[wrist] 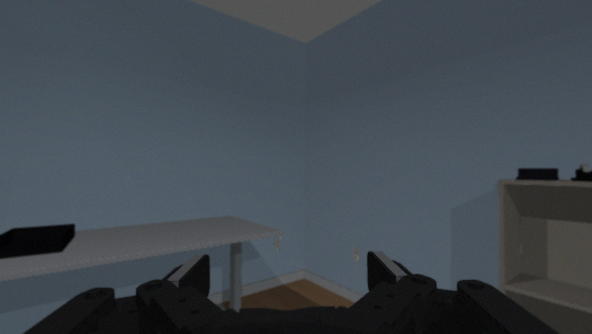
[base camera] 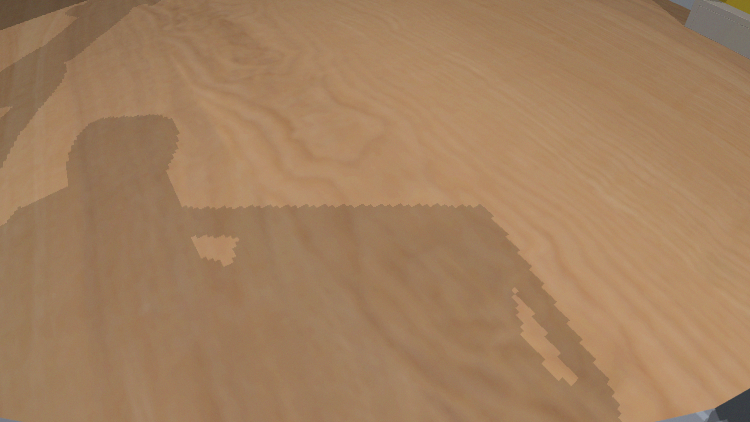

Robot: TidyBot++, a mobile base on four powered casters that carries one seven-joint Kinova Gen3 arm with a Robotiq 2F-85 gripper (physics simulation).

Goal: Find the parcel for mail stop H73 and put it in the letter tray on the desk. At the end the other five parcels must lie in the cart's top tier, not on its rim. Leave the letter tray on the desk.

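Places are measured from the arm's base along level axes (x ahead, y left, z up), in centimetres.
Pixels of known places: gripper, between the fingertips: [wrist: 289,271].
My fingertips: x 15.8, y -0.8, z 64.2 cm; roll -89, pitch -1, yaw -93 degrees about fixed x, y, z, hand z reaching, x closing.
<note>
Behind a point stands the place of what it marks.
My gripper [wrist: 288,271] @[x 15.8, y -0.8, z 64.2 cm] is open and empty in the wrist view, with its two dark fingers apart. It points level across the room toward a wall corner. A light grey desk [wrist: 170,237] @[x 161.5, y 59.8, z 32.4 cm] stands along the left wall. A flat black tray-like object [wrist: 40,240] @[x 156.2, y 124.7, z 32.6 cm] lies on it at the left edge of the wrist view, partly cut off; I cannot tell for sure that it is the letter tray. No parcel or mail stop label can be made out, and the cart cannot be made out.
A beige shelf unit [wrist: 510,235] @[x 127.8, y -111.7, z 39.6 cm] stands at the right in the wrist view, with a dark box [wrist: 537,174] @[x 124.0, y -122.1, z 68.9 cm] on top. The base camera shows the wood floor [base camera: 419,104] @[x 64.8, y -9.2, z -39.6 cm] under a large robot shadow. A pale grey panel [base camera: 719,27] @[x 115.4, y -108.5, z -35.1 cm] with something yellow [base camera: 740,4] @[x 121.2, y -118.7, z -28.1 cm] behind is at the upper right.
</note>
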